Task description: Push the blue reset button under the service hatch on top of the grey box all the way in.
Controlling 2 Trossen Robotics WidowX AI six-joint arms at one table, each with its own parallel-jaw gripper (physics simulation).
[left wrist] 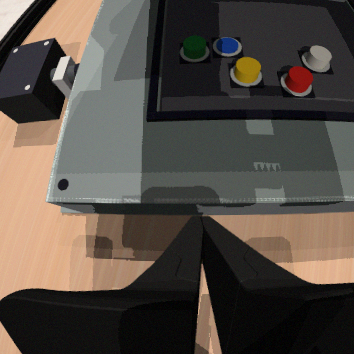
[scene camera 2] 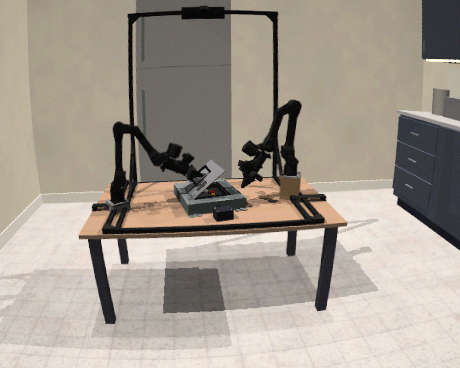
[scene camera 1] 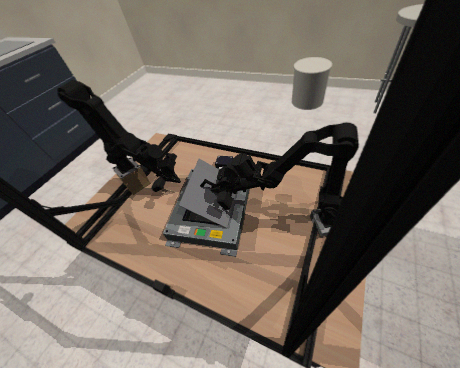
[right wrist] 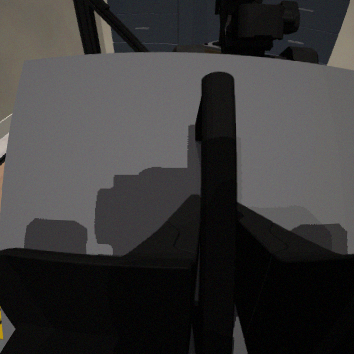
Scene:
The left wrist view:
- my left gripper
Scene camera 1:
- my left gripper
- my right gripper
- service hatch
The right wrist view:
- my right gripper
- service hatch

